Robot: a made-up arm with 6 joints.
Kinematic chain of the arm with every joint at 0, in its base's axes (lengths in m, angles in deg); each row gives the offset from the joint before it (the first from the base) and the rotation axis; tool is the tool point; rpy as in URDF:
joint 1: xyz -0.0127 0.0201 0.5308 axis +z
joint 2: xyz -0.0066 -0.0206 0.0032 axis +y
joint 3: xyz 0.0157 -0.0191 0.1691 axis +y
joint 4: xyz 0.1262 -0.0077 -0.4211 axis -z
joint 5: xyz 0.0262 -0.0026 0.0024 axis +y
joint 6: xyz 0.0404 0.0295 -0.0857 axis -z
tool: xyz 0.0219 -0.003 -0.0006 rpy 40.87 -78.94 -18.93
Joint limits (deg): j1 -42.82..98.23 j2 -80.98..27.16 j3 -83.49..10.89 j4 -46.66..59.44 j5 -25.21..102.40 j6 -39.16..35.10
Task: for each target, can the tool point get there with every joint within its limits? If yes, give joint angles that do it. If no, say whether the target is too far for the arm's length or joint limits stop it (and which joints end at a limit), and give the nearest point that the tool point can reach.
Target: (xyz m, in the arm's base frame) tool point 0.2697 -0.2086 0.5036
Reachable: yes | joints -31.09 -41.10 -21.25 -29.91 83.44 -8.36
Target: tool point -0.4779 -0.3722 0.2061
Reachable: no: joint limits stop it (at a limit: joint 2, joint 3, joint 4) | nearest point -0.1480 -0.0940 0.2509 | short by 0.434 m
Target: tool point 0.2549 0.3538 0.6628
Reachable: yes | joints 48.39 -43.92 -28.49 -36.60 11.94 -30.71
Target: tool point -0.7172 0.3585 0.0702
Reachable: no: too far | nearest point -0.1240 0.3445 0.2409 | short by 0.617 m
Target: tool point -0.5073 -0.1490 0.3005
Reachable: no: joint limits stop it (at a limit: joint 2, joint 3, joint 4) | nearest point -0.1803 -0.0372 0.2701 | short by 0.347 m
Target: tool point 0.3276 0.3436 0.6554
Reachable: yes | joints 45.67 -31.11 -33.42 3.68 4.82 -29.89
